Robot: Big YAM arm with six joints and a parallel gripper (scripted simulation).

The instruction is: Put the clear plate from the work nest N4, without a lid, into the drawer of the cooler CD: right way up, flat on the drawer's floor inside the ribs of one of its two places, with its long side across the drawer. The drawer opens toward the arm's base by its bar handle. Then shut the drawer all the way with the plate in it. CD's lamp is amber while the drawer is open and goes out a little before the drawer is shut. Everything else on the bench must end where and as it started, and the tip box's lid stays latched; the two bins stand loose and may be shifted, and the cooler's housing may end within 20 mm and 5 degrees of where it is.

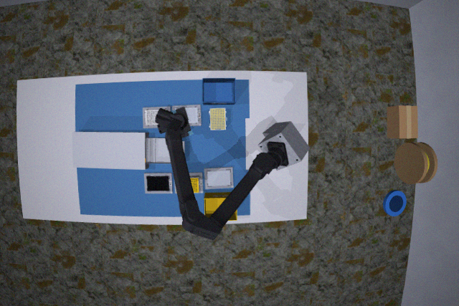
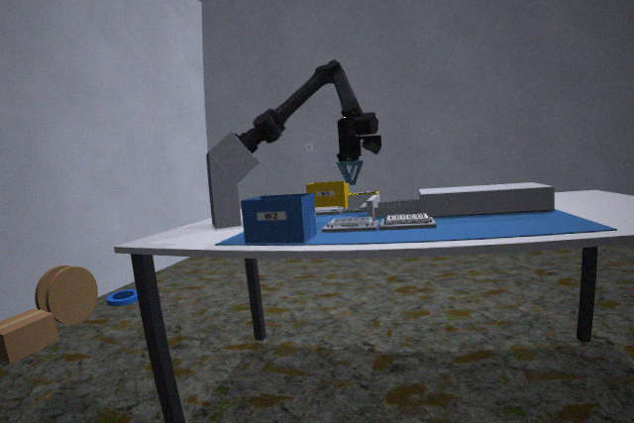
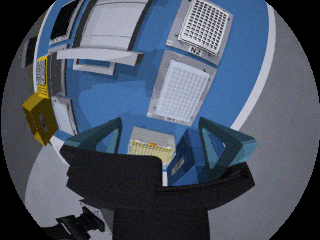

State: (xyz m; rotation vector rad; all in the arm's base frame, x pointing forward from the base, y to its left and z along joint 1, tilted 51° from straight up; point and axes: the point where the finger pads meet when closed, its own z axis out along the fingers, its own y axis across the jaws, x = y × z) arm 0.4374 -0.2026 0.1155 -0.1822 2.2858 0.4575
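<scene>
Now: the clear plate 50 mm to the right of my hand and 120 mm below it. Also, from my hand: drawer: 170 mm ahead, 160 mm to the left, 120 mm below; then blue bin W2: 170 mm behind, 180 mm to the right, 100 mm below; then grey nest: 50 mm to the right, 140 mm below.
</scene>
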